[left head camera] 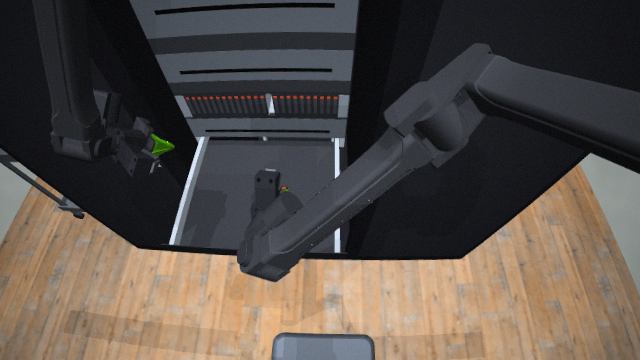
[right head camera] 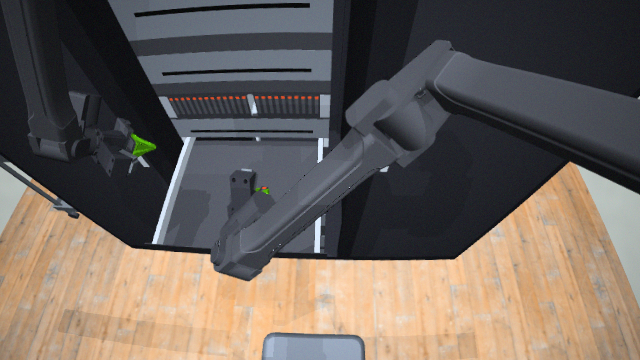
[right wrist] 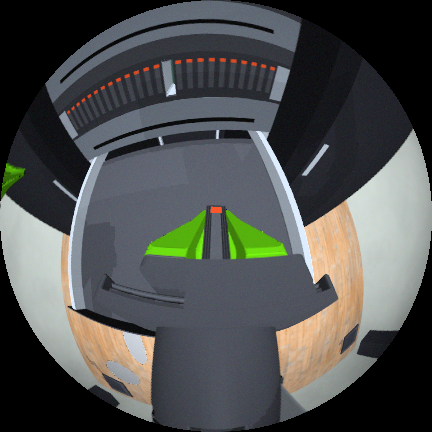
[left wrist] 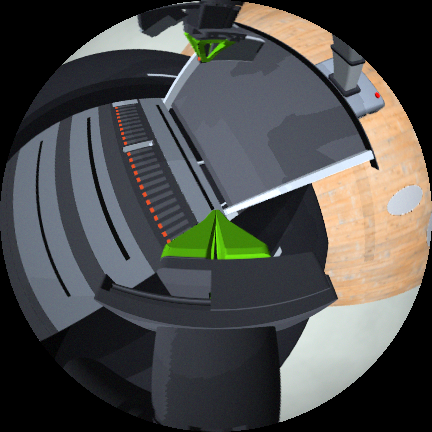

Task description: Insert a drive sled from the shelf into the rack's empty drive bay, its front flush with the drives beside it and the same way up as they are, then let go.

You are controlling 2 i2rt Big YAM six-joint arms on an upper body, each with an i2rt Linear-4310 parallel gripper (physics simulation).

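Frame: origin at the left arm's base, x left, y back, z up, level; millimetres.
Seen in the pictures: left gripper, fingertip midpoint: [left head camera: 173, 146] [right head camera: 155, 146] [left wrist: 215, 215]; right gripper, fingertip midpoint: [left head camera: 284, 190] [right head camera: 264, 190] [right wrist: 215, 215] [left wrist: 203, 59].
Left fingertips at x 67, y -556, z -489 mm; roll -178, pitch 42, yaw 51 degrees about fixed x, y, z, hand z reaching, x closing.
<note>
Offsets run from my left fingertips to a thing's top centre. "*": to the spot under its first point. Level surfaces: height alone.
A thin dark drive sled with an orange end @[dx -262, dy +109, dz -61 mm] [left head camera: 284, 188] [right head camera: 264, 188] [left wrist: 200, 59] [right wrist: 216, 235] is between the green fingers of my right gripper [left head camera: 286, 190] [right head camera: 265, 190] [right wrist: 215, 215], which is shut on it over the grey shelf [left head camera: 187, 192] [right head camera: 171, 192] [left wrist: 300, 181] [right wrist: 290, 200]. The arm hides much of the sled in the head views. My left gripper [left head camera: 171, 146] [right head camera: 153, 146] [left wrist: 215, 215] is shut and empty at the shelf's left side. The row of orange-tipped drives @[* dx -90, dy -168, dz -30 mm] [left head camera: 225, 106] [right head camera: 200, 106] [right wrist: 215, 75] is beyond the shelf; I cannot clearly make out the empty bay.
A light divider @[dx -218, dy -250, dz +21 mm] [left head camera: 270, 104] [right head camera: 252, 104] [right wrist: 168, 77] splits the drive row. Grey slotted panels @[* dx -201, dy -168, dz +113 mm] [left head camera: 255, 62] [right head camera: 235, 62] lie above it. Black rack sides or doors @[* dx -754, dy -149, dz -607 mm] [left head camera: 410, 210] [right head camera: 400, 215] flank the shelf. White rails edge the shelf, and a grey base @[dz -1081 mm] [left head camera: 323, 347] [right head camera: 313, 347] stands on the wooden floor.
</note>
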